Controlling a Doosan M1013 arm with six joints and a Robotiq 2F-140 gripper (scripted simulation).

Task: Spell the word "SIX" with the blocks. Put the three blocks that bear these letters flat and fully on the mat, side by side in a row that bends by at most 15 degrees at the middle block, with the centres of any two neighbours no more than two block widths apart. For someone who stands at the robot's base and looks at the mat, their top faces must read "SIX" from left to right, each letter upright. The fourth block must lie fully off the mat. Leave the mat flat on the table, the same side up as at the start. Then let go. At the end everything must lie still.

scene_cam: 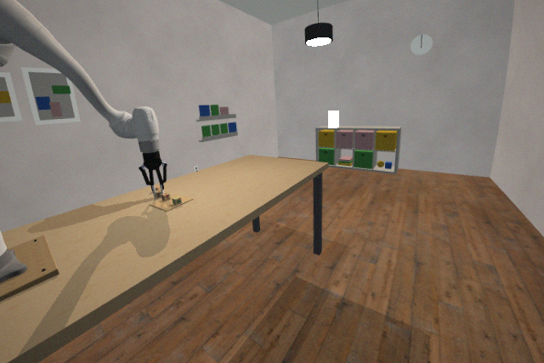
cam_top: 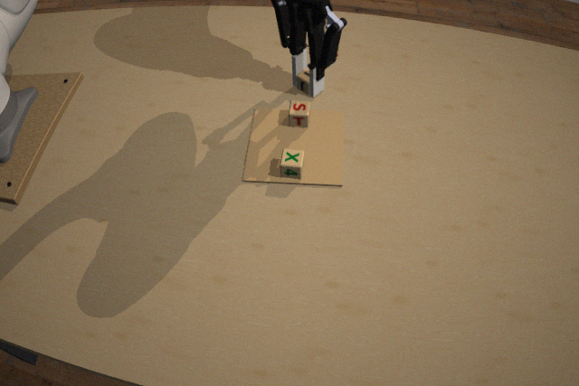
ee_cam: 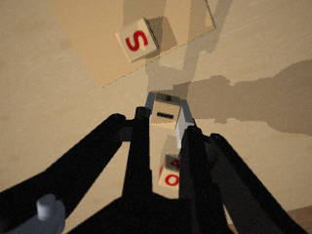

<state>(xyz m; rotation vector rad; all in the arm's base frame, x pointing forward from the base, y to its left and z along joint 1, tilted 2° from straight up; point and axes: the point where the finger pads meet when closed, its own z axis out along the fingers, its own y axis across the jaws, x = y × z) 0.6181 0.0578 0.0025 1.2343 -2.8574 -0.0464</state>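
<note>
My gripper is now 120 mm to the left of the tan mat, 30 mm above it and 20 mm past it. Round my hand: O block (80 mm to the left, 40 mm ahead, 20 mm below); then I block (20 mm below); then S block (80 mm to the right, 20 mm below, 20 mm behind).
</note>
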